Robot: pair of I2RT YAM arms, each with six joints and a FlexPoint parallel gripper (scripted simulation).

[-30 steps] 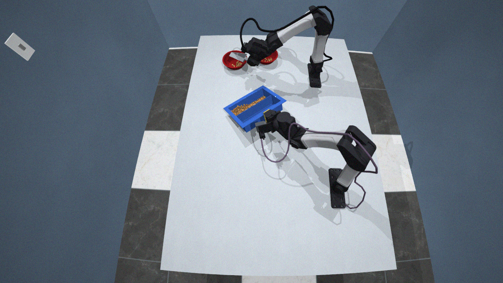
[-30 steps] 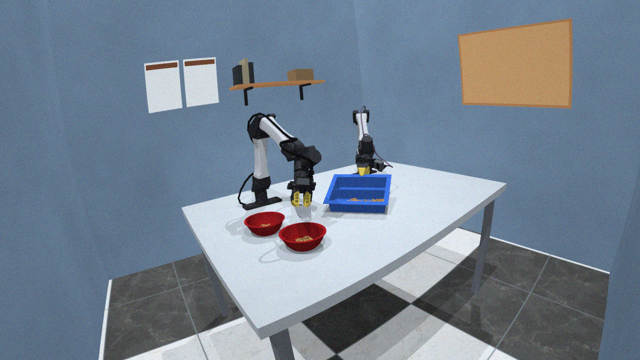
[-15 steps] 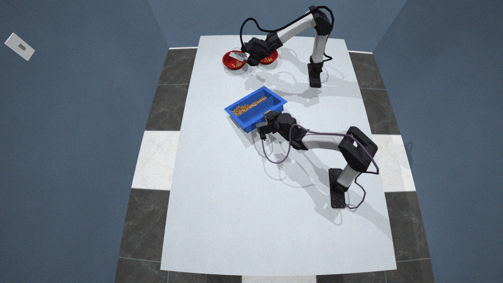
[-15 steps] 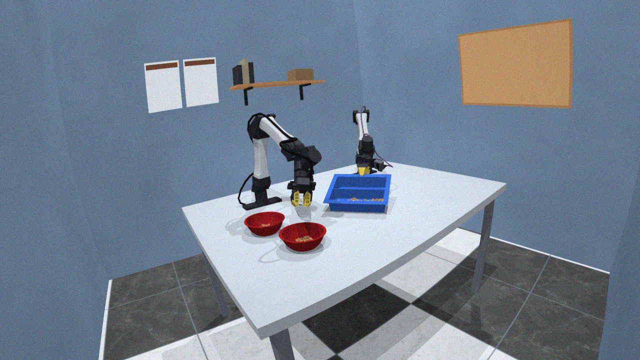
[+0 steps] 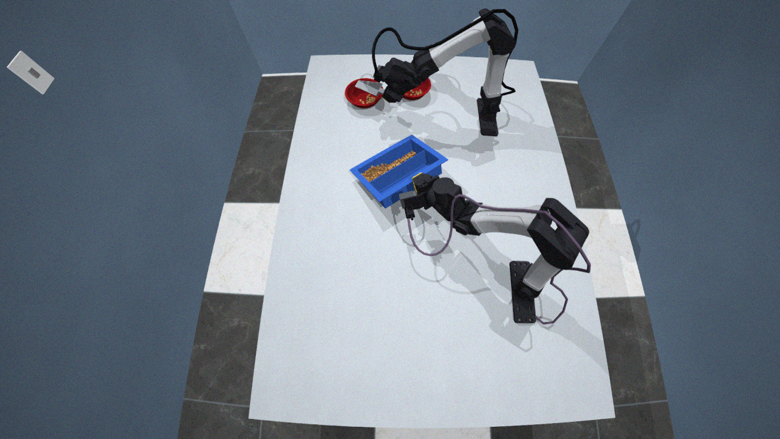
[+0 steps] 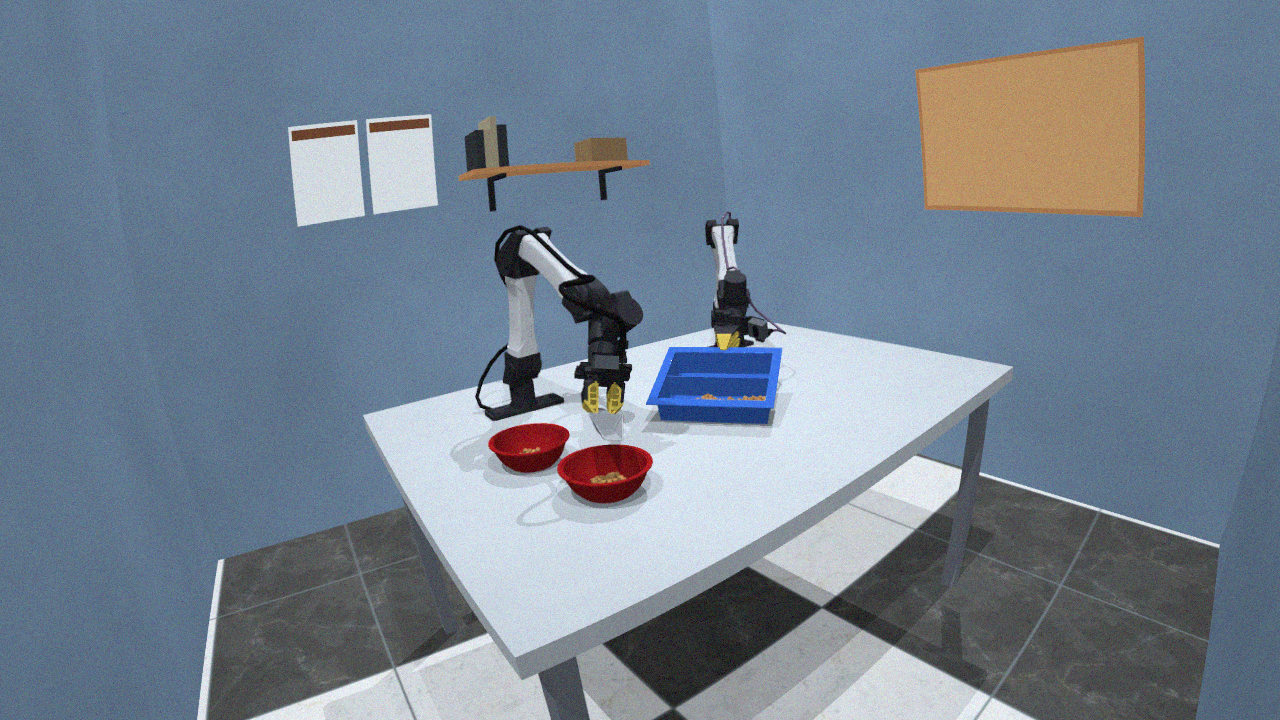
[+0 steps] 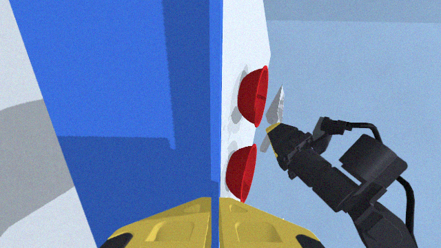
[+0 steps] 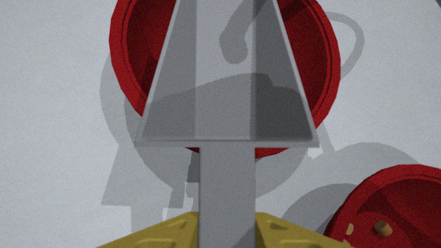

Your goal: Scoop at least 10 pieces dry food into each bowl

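Note:
Right now my right hand is 4 cm short of the grey scoop and 2 cm to the left of it. From my right hand the other things lie so: blue box (3 cm behind, 33 cm to the left, 3 cm below).

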